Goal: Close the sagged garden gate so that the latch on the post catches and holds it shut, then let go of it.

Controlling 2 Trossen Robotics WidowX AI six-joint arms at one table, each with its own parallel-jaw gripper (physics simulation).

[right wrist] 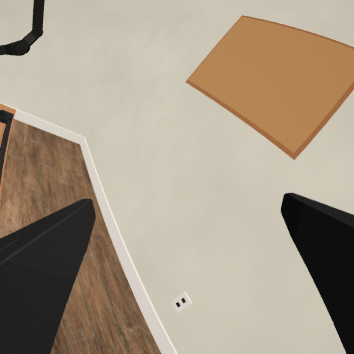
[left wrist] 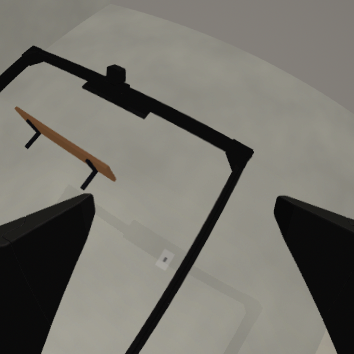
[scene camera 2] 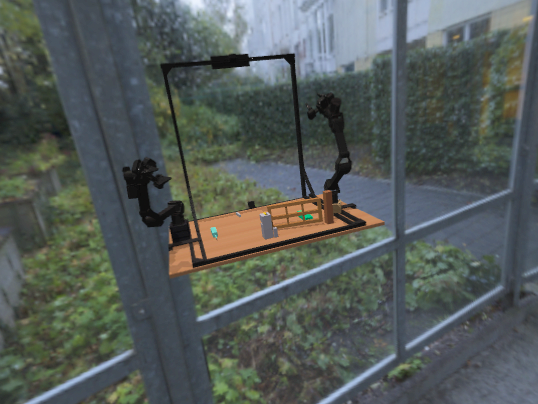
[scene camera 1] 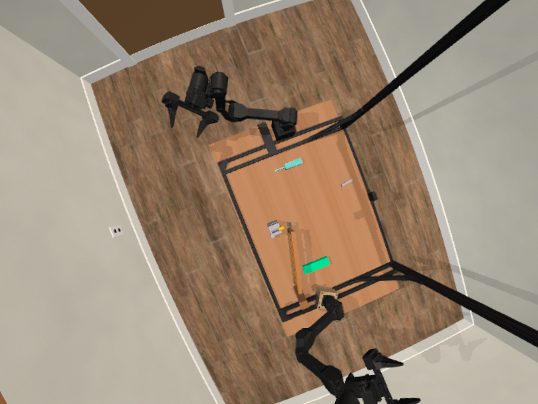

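Note:
The orange-brown wooden gate stands between the brown hinge post and the grey latch post. Its free end is close to the yellow latch on the grey post; whether the latch holds it cannot be told at this size. My left gripper is open and empty, far from the gate, beyond the table's lower edge in scene camera 1. My right gripper is open and empty, off the table at upper left there.
A green block lies beside the gate. A teal tool and a small grey rod lie on the table. A black frame borders the table and rises over it.

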